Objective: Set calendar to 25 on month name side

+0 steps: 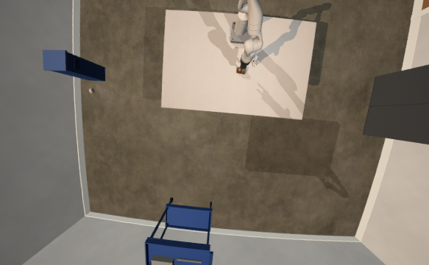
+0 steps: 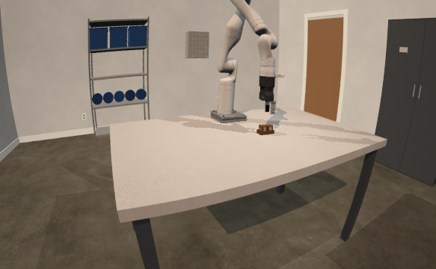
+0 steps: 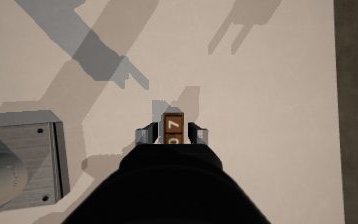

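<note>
The brown cube is 9 cm below my hand, 3 cm to the right of it and 1 cm behind it. From my hand the other things lie so: tray 11 cm below, 2 cm to the right.
</note>
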